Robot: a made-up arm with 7 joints. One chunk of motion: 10 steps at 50 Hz.
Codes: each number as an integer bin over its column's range. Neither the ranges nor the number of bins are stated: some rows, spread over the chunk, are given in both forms.
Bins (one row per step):
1: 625 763 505 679 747 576 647
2: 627 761 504 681 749 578 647
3: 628 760 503 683 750 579 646
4: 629 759 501 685 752 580 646
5: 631 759 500 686 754 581 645
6: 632 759 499 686 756 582 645
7: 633 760 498 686 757 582 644
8: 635 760 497 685 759 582 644
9: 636 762 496 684 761 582 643
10: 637 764 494 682 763 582 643
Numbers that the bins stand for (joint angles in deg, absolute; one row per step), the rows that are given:
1: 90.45 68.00 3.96 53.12 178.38 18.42 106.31
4: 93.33 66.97 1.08 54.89 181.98 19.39 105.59
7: 96.22 67.22 -1.08 55.19 185.59 19.87 104.14
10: 99.10 68.26 -3.96 54.00 189.91 19.87 103.42
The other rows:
2: 91.89 67.48 3.24 53.71 179.82 18.91 106.31
3: 92.61 67.22 2.52 54.30 180.54 19.15 105.59
5: 94.77 66.97 0.36 55.19 183.42 19.63 104.86
6: 95.50 66.97 -0.36 55.19 184.86 19.87 104.86
8: 97.66 67.22 -1.80 54.89 187.03 19.87 104.14
9: 98.38 67.74 -2.52 54.60 188.47 19.87 103.42

